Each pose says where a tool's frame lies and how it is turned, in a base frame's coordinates. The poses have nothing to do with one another.
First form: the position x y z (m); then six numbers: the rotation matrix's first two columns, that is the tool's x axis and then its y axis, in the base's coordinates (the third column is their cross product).
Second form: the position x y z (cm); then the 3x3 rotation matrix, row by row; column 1 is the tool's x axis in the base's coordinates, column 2 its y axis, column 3 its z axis. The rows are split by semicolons. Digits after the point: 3 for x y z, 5 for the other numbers.
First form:
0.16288 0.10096 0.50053 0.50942 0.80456 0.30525 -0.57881 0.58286 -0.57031
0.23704 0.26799 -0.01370 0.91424 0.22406 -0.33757 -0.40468 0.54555 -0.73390
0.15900 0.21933 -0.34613 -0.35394 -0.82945 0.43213 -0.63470 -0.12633 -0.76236
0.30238 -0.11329 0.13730 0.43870 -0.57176 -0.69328 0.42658 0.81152 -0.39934
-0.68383 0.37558 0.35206 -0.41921 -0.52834 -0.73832 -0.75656 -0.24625 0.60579
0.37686 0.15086 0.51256 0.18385 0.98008 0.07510 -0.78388 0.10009 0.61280
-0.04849 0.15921 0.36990 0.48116 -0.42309 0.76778 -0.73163 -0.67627 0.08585
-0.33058 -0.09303 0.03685 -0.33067 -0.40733 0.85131 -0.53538 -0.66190 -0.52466
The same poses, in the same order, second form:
16.288 10.096 50.053; 0.50942 -0.57881 -0.63677; 0.80456 0.58286 0.11385; 0.30525 -0.57031 0.76261
23.704 26.799 -1.370; 0.91424 -0.40468 0.01972; 0.22406 0.54555 0.80757; -0.33757 -0.73390 0.58944
15.900 21.933 -34.613; -0.35394 -0.63470 0.68693; -0.82945 -0.12633 -0.54410; 0.43213 -0.76236 -0.48174
30.238 -11.329 13.730; 0.43870 0.42658 0.79094; -0.57176 0.81152 -0.12055; -0.69328 -0.39934 0.59992
-68.383 37.558 35.206; -0.41921 -0.75656 -0.50187; -0.52834 -0.24625 0.81254; -0.73832 0.60579 -0.29649
37.686 15.086 51.256; 0.18385 -0.78388 0.59308; 0.98008 0.10009 -0.17153; 0.07510 0.61280 0.78667
-4.849 15.921 36.990; 0.48116 -0.73163 0.48290; -0.42309 -0.67627 -0.60304; 0.76778 0.08585 -0.63494
-33.058 -9.303 3.685; -0.33067 -0.53538 0.77719; -0.40733 -0.66190 -0.62926; 0.85131 -0.52466 0.00079

